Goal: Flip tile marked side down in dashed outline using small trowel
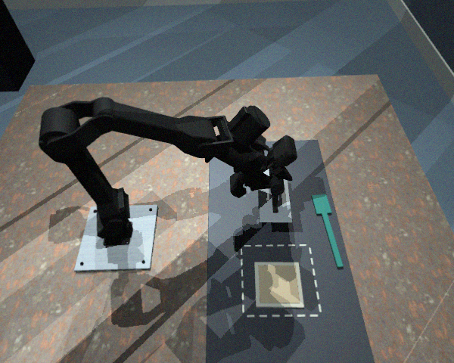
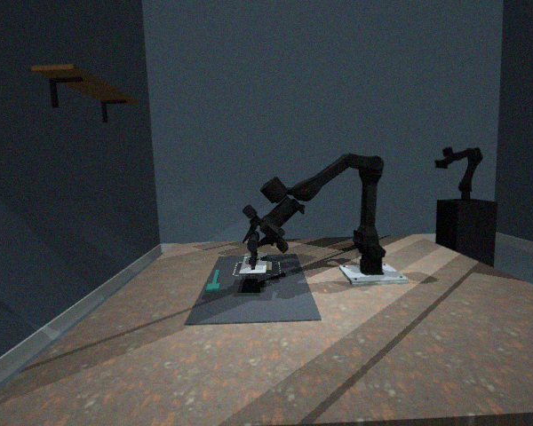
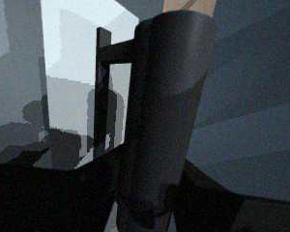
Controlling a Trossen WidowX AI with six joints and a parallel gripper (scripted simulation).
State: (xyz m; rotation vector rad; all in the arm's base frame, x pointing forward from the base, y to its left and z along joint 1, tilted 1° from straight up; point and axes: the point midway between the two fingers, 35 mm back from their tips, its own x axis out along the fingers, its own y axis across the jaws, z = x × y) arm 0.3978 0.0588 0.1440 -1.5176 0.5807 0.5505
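The dark trowel is 3 cm behind my gripper tip and 1 cm below it. From my gripper tip the other things lie so: grey mat 15 cm below, 6 cm to the right, 2 cm behind; tile 20 cm to the right, 13 cm below, 3 cm behind; green spatula-shaped tool 13 cm below, 11 cm ahead, 3 cm to the right.
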